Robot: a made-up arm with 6 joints.
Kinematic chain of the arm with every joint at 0, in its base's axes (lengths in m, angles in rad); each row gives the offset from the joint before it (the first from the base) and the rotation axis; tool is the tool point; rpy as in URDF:
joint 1: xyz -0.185 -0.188 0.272 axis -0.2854 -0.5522 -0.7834
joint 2: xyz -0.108 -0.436 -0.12 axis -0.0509 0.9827 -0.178
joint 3: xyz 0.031 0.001 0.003 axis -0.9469 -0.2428 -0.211
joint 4: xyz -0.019 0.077 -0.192 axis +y
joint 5: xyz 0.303 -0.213 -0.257 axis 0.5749 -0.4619 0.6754
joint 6: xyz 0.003 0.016 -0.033 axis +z
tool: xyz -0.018 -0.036 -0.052 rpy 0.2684 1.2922 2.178
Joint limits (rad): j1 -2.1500..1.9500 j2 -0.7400..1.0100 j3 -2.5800..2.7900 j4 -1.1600..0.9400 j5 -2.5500..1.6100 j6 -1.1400..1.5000
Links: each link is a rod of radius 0.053 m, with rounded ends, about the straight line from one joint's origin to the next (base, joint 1, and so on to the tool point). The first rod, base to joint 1, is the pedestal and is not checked.
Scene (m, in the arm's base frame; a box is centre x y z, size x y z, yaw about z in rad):
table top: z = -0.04
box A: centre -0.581 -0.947 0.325 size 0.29 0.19 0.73 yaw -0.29
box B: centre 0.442 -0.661 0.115 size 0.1 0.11 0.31 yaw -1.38
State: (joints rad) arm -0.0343 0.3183 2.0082 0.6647 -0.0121 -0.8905
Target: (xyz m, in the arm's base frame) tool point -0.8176 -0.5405 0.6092
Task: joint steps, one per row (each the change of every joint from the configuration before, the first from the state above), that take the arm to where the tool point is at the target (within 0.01 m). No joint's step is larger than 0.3 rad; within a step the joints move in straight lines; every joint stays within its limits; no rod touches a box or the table.
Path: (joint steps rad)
1: 0.0246 0.0130 0.1160 -0.1390 -0.2258 -0.0014
2: 0.0246 0.0130 0.1159 -0.1390 -0.2258 -0.0015
3: 0.0247 0.0130 0.1160 -0.1390 -0.2258 -0.0014
4: 0.0246 0.0129 0.1159 -0.1390 -0.2258 -0.0015
5: 0.1113 -0.2166 0.1060 0.0922 0.1640 0.0334
6: 0.1114 -0.2167 0.1060 0.0922 0.1641 0.0334
7: 0.1113 -0.2166 0.1060 0.0921 0.1640 0.0334

